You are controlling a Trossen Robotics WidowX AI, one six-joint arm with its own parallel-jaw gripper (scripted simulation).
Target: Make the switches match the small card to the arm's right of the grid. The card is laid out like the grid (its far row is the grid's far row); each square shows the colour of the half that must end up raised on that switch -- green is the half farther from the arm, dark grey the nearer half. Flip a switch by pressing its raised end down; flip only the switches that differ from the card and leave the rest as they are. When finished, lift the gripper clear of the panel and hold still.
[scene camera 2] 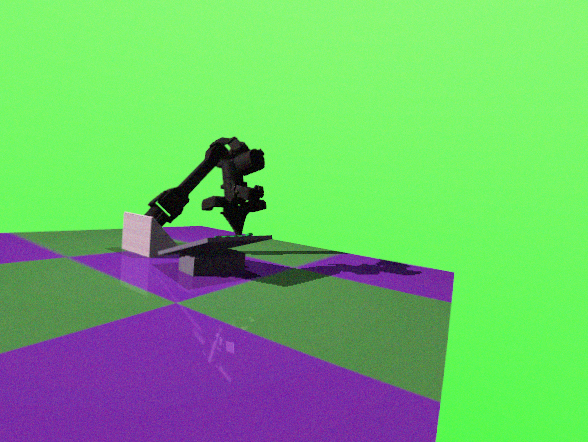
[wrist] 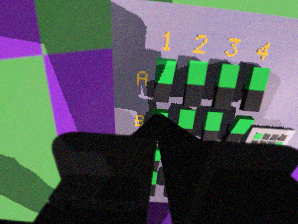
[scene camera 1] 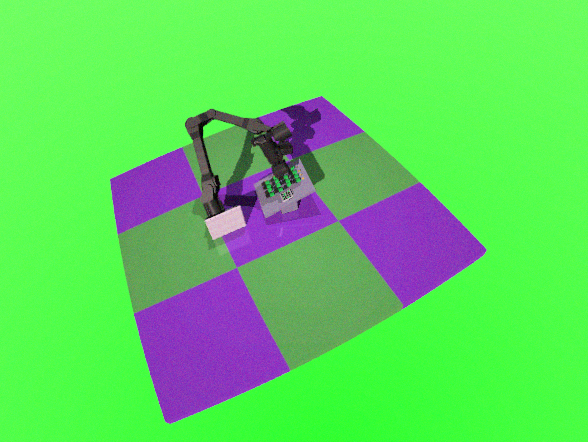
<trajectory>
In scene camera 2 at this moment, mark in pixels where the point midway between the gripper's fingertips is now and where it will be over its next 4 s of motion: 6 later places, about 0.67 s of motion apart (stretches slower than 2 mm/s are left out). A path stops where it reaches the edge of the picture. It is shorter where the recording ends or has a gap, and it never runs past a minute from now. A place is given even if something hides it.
My gripper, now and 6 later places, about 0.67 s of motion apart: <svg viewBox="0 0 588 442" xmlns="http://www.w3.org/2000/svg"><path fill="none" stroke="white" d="M239 236L239 236L226 215L214 230L214 238L214 239L214 240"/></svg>
</trajectory>
